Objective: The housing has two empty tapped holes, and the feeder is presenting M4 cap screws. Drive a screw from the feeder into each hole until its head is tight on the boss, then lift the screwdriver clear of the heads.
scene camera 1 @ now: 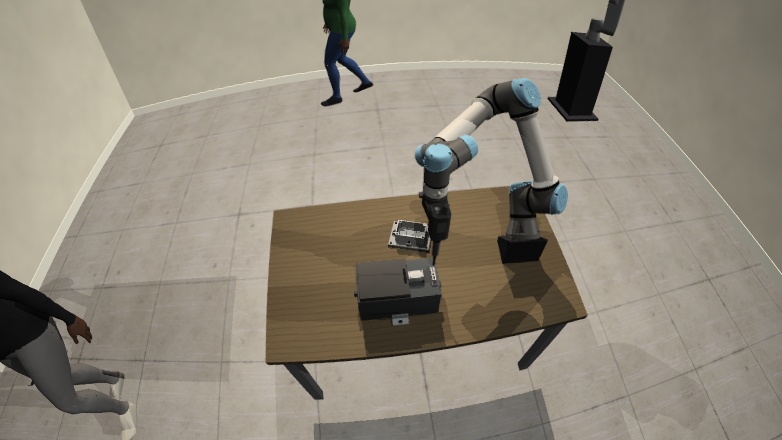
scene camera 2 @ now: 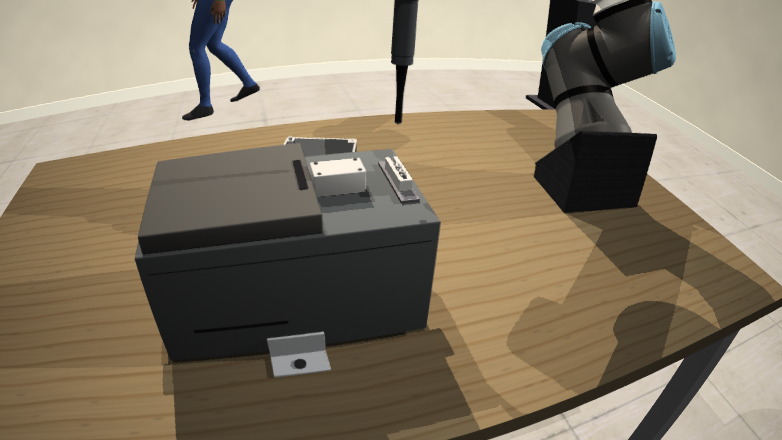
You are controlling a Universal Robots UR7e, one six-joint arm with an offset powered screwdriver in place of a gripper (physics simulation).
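The screwdriver (scene camera 1: pixel 434 261) (scene camera 2: pixel 398 120) points straight down, with its bit tip in the air above the far right end of the feeder. The tip is apart from the feeder's top, and whether it carries a screw is too small to tell. The dark box-shaped feeder (scene camera 1: pixel 382 278) (scene camera 2: pixel 295 290) has a narrow pale block (scene camera 1: pixel 433 275) (scene camera 2: pixel 398 172) with small dark details at its right end. The light metal housing (scene camera 1: pixel 411 239) (scene camera 2: pixel 314 145) lies behind the feeder, largely hidden by it in scene camera 2. The state of its two holes cannot be made out.
A white raised block (scene camera 1: pixel 415 275) (scene camera 2: pixel 337 174) sits on the feeder's top beside the pale block. A metal bracket (scene camera 1: pixel 400 320) (scene camera 2: pixel 299 355) is at the feeder's front foot. The robot's black base (scene camera 1: pixel 522 249) (scene camera 2: pixel 601 172) stands right. Two people stand beyond the table (scene camera 1: pixel 306 339).
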